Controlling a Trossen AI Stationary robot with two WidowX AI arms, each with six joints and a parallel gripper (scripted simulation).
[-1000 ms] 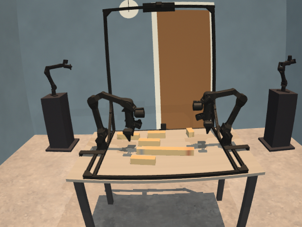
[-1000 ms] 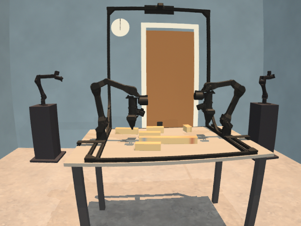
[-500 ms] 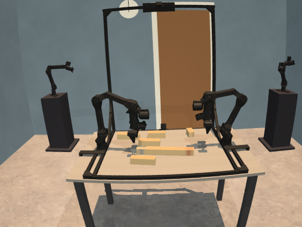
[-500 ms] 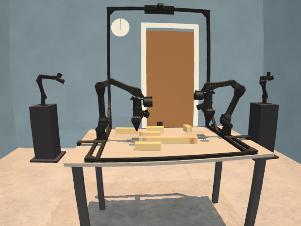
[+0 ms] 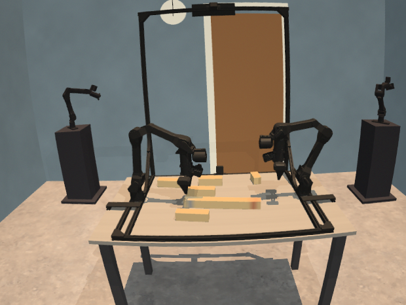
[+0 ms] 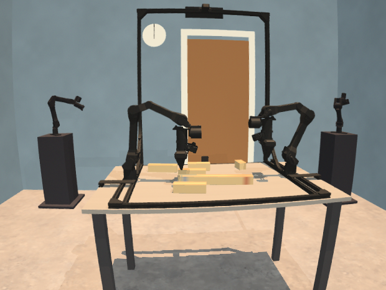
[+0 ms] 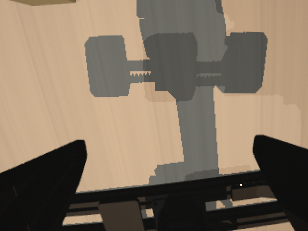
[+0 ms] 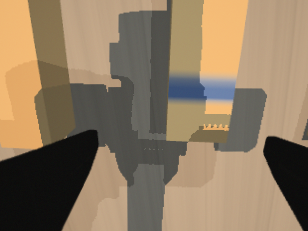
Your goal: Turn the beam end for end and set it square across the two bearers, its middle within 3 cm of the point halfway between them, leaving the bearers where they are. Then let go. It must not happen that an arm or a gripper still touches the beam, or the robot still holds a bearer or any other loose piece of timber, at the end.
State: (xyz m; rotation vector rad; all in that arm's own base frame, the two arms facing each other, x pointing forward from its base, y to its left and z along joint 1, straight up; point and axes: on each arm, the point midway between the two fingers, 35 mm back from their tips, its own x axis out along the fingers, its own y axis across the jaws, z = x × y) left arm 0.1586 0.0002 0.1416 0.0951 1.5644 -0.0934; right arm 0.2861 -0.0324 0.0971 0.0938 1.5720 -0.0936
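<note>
The beam lies 17 cm to the left of my right hand, 9 cm below it and 4 cm ahead of it.
</note>
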